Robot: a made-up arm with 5 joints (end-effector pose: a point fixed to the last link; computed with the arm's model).
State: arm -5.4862 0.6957 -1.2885 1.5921 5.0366
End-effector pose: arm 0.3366 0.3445 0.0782 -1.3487 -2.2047 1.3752
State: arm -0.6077 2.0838 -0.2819 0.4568 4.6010
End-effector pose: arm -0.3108 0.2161 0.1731 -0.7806 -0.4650 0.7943
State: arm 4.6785 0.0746 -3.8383 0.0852 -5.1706
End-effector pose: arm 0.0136 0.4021 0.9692 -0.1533 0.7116 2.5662
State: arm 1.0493 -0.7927 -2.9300 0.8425 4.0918
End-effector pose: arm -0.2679 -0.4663 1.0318 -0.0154 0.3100 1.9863
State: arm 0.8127 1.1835 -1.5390 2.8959 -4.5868
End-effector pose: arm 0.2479 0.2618 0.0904 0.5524 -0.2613 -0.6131
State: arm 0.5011 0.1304 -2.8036 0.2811 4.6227
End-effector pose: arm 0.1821 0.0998 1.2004 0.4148 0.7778 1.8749
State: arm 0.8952 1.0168 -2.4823 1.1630 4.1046
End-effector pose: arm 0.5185 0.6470 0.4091 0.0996 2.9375 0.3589
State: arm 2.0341 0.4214 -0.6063 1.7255 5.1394
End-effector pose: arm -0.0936 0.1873 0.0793 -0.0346 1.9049 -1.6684
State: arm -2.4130 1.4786 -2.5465 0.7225 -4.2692
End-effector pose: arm -0.6243 -0.5571 0.1154 -1.8157 -2.4251 0.5180
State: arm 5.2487 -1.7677 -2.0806 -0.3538 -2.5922
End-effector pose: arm -0.4045 0.6804 0.5799 -0.7616 -0.7517 -0.4384
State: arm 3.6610 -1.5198 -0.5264 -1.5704 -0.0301
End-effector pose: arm 0.0789 0.0451 0.7614 -0.1301 0.4617 0.4800
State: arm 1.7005 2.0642 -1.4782 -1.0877 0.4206
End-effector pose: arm -0.0279 0.2138 -0.2993 -2.1529 -1.6028 -0.3359
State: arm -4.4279 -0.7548 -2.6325 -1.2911 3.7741
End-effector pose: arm 0.1346 -0.4603 0.8790 1.0970 -1.5650 1.8725
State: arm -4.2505 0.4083 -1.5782 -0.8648 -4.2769
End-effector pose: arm -0.2920 0.5866 0.6530 -1.1415 -0.0151 0.8015
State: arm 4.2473 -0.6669 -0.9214 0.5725 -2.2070
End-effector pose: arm -0.2024 -0.4033 0.7208 2.1877 0.1876 -0.6395
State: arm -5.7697 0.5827 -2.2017 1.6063 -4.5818
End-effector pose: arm 0.6245 0.3522 0.5420 -2.5941 1.7518 -0.0089
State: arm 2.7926 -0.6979 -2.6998 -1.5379 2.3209
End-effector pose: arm 0.4145 -0.1508 0.8551 1.9734 0.4743 1.3512
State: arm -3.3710 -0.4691 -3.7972 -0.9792 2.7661
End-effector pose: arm 0.5467 -0.1277 0.5661 2.4914 0.1823 1.3617
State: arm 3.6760 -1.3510 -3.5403 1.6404 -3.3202
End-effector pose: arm 0.6656 0.3940 0.4068 -0.1449 -0.0540 -2.7820
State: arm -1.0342 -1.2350 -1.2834 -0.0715 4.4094
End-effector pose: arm -0.0487 0.0818 1.0503 0.5049 0.2254 0.2276
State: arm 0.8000 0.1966 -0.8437 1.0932 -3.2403
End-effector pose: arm 0.3292 0.3390 0.1735 1.1793 -2.4453 0.2115
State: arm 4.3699 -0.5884 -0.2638 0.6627 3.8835
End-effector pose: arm -0.1318 -0.3697 0.2965 2.8920 0.7175 -0.1565
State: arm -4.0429 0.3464 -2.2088 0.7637 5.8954
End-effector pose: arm -0.4226 0.5340 0.8372 -0.5435 -2.0701 -0.7873
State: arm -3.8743 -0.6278 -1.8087 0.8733 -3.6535
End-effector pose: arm -0.1548 0.1393 1.0882 -1.7759 0.1969 1.4408
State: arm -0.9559 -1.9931 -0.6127 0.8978 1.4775
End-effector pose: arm -0.0171 0.0242 0.8110 -0.6387 1.7277 -2.0423
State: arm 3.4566 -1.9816 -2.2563 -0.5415 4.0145
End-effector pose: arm 0.7772 0.2533 0.2849 -1.7911 0.5130 -1.4439
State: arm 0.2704 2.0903 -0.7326 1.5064 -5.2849
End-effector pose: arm -0.2971 -0.0824 0.0765 0.3012 -0.1147 -1.8593
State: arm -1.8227 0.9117 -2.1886 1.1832 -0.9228
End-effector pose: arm -0.1986 -0.7717 0.3290 2.7461 -1.3263 0.0281
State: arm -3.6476 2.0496 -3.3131 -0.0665 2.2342
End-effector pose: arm -0.7028 0.3894 0.2031 -1.9501 -0.3967 1.1868
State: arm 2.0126 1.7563 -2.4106 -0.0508 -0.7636
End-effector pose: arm -0.3236 0.6842 -0.0646 -0.4761 -2.5772 -0.7822
